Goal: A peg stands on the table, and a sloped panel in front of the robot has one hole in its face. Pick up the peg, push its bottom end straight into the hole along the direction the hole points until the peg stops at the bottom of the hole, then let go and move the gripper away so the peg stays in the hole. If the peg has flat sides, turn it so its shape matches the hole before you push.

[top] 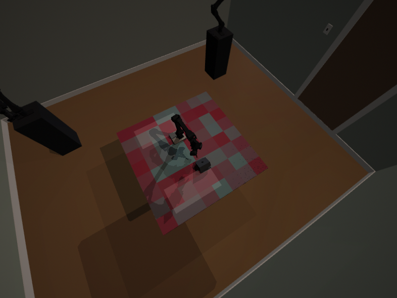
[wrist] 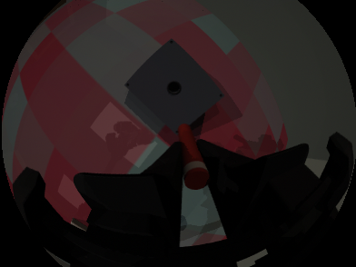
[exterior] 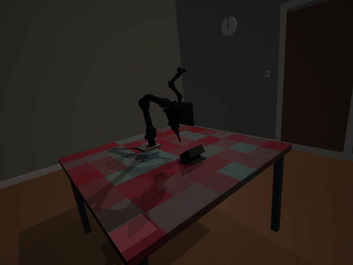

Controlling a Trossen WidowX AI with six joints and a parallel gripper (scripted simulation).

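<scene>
Now: gripper tip 120 mm above the dark sloped panel, 90 mm short of it and 30 mm to the right of it. From my gripper tip the other things lie so: red peg 10 mm behind, 10 mm above.
</scene>
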